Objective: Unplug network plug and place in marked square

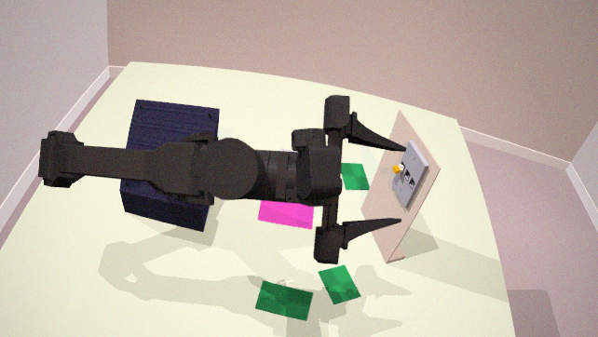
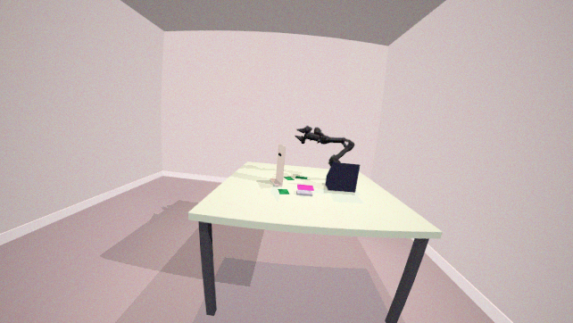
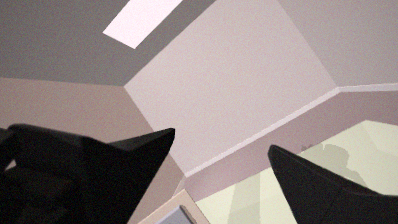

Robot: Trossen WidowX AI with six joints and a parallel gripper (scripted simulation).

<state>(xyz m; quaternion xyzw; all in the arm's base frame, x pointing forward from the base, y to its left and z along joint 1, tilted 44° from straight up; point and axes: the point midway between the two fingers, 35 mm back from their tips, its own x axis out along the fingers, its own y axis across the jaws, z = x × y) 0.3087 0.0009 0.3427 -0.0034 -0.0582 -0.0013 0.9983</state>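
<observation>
Right now my gripper tip is 23 cm to the right of the network plug, 17 cm above it and 11 cm short of it. The rest, counted from my gripper tip: magenta square 39 cm below, 30 cm to the left, 8 cm behind; upright panel 25 cm below, 22 cm to the left, 13 cm ahead.
</observation>
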